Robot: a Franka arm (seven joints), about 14 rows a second.
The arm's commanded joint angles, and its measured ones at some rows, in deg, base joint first. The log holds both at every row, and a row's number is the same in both.
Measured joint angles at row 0: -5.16 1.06 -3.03 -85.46 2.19 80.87 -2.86
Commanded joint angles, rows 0 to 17: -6.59 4.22 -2.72 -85.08 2.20 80.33 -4.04; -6.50 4.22 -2.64 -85.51 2.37 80.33 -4.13; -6.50 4.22 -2.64 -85.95 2.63 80.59 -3.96; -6.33 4.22 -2.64 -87.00 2.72 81.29 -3.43; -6.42 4.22 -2.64 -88.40 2.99 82.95 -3.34; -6.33 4.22 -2.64 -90.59 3.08 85.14 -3.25; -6.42 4.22 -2.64 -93.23 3.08 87.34 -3.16; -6.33 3.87 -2.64 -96.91 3.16 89.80 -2.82; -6.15 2.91 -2.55 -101.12 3.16 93.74 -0.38; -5.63 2.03 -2.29 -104.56 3.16 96.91 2.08; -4.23 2.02 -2.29 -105.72 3.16 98.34 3.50; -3.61 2.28 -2.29 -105.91 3.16 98.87 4.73; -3.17 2.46 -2.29 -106.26 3.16 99.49 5.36; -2.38 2.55 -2.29 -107.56 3.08 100.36 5.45; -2.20 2.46 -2.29 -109.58 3.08 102.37 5.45; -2.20 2.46 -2.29 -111.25 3.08 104.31 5.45; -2.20 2.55 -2.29 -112.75 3.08 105.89 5.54; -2.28 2.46 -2.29 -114.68 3.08 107.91 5.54
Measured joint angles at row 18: -2.11 4.56 -2.22 -109.71 2.53 104.40 4.75
